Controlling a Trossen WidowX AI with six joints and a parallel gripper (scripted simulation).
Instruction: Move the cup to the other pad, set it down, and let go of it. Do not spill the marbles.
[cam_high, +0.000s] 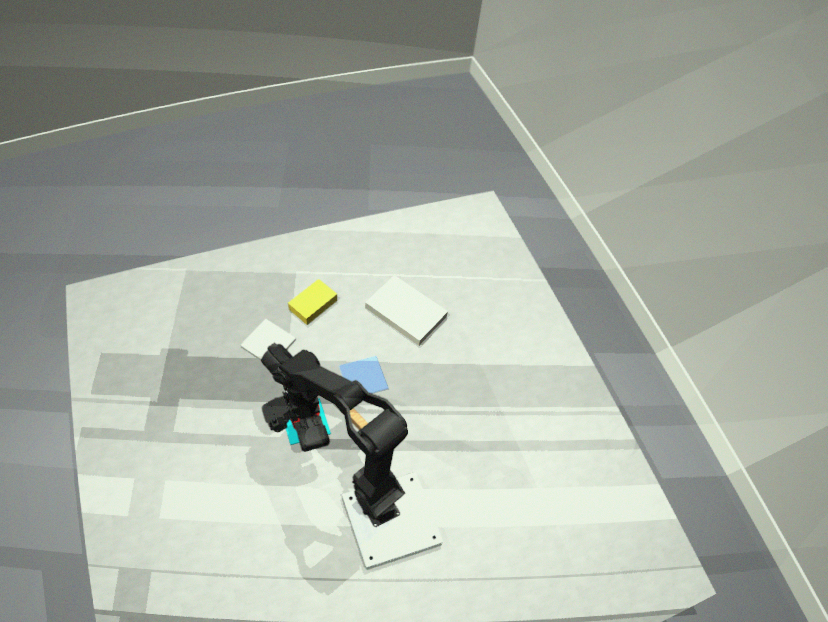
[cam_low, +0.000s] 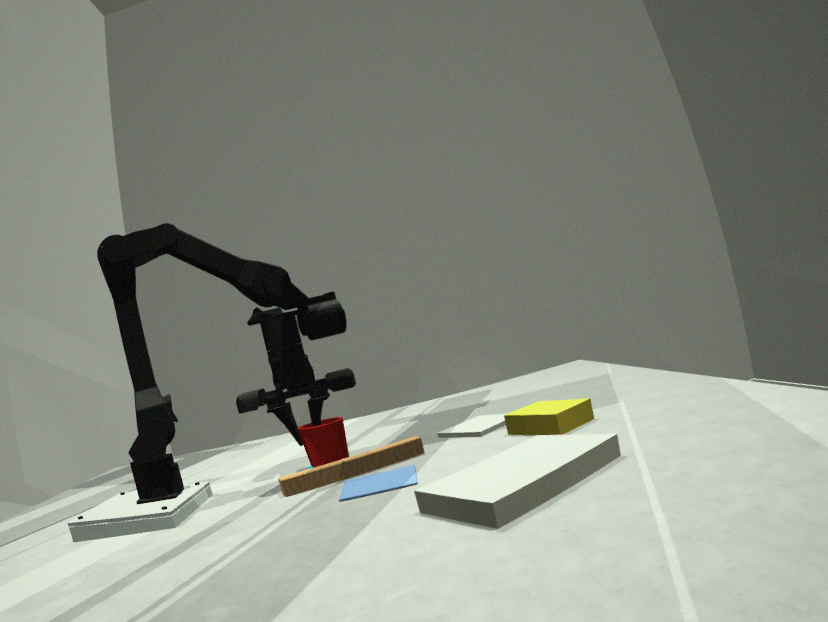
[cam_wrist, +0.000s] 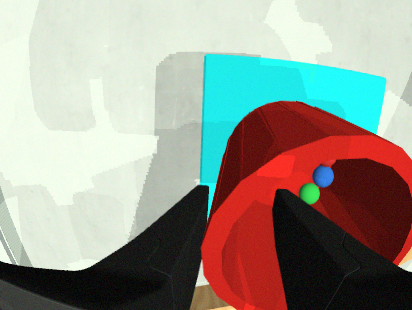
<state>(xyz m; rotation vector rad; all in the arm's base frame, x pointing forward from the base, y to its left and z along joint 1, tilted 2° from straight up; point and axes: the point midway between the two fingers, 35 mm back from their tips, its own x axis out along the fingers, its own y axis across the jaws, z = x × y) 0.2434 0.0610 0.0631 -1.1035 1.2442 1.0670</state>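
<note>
Now: gripper tip 20 mm short of the cup, 10 mm to the left of it and 10 mm above it. Round my gripper tip: thin white plate (270 mm ahead, 40 mm below, 10 mm to the right); wooden bar (90 mm to the right, 50 mm ahead, 40 mm below); light blue pad (180 mm to the right, 80 mm ahead, 50 mm below).
</note>
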